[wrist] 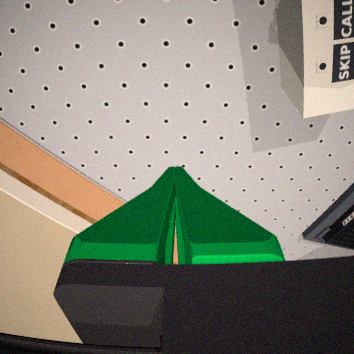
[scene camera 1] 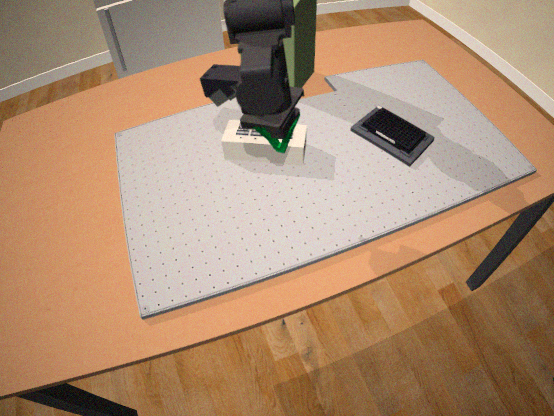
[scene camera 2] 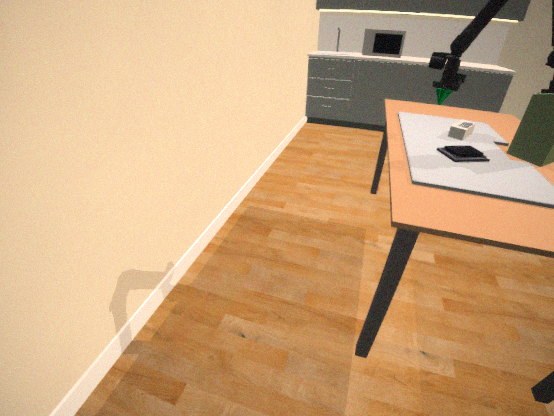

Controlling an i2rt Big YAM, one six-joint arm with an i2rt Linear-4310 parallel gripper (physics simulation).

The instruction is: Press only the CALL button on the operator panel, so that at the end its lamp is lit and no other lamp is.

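Places are measured from the arm's base along level axes (x back, y right, z up), in centimetres.
Pixels of known places: gripper, fingertip midpoint: (wrist: 174,177) (scene camera 1: 281,151) (scene camera 2: 439,105).
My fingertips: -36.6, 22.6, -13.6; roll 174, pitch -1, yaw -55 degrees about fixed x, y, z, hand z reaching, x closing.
Behind a point stands the place of what it marks, as x, y, z.
The operator panel (scene camera 1: 263,151) {-26.6, 20.6, -22.9} (scene camera 2: 460,130) {-28.3, 11.5, -21.8} (wrist: 330,102) {-29.6, 13.8, -20.8} is a cream box on the grey perforated board (scene camera 1: 210,225) {-34.8, 37.2, -26.0} (scene camera 2: 430,170) {-54.1, -25.6, -26.0} (wrist: 120,110) {-41.8, 24.8, -26.0}. In the wrist view part of it shows at the top right, with the labels CALL (wrist: 346,17) {-25.2, 17.7, -20.7} and SKIP (wrist: 344,62) {-27.1, 15.5, -20.7} and a small dark lamp spot beside each. The button caps do not show there. My gripper (scene camera 1: 281,150) {-36.6, 22.6, -13.7} (scene camera 2: 440,103) {-36.6, 22.6, -13.7} (wrist: 174,177) {-36.6, 22.6, -13.7} has its green fingers shut and empty. It is above the board, off to the side of the panel, and apart from it. In scene camera 1 it covers part of the panel's top.
A black keypad-like device on a dark base (scene camera 1: 395,131) {-36.1, -7.8, -23.5} (scene camera 2: 464,152) {-36.5, -11.8, -23.5} lies on the board. A green block (scene camera 1: 303,45) {-6.7, -3.0, -14.4} (scene camera 2: 534,130) {-6.4, -3.5, -14.6} stands behind the board's notched edge. The board lies on an orange table (scene camera 1: 60,200) {-8.3, 64.4, -27.3} (scene camera 2: 450,220) {-57.8, -53.8, -27.3}.
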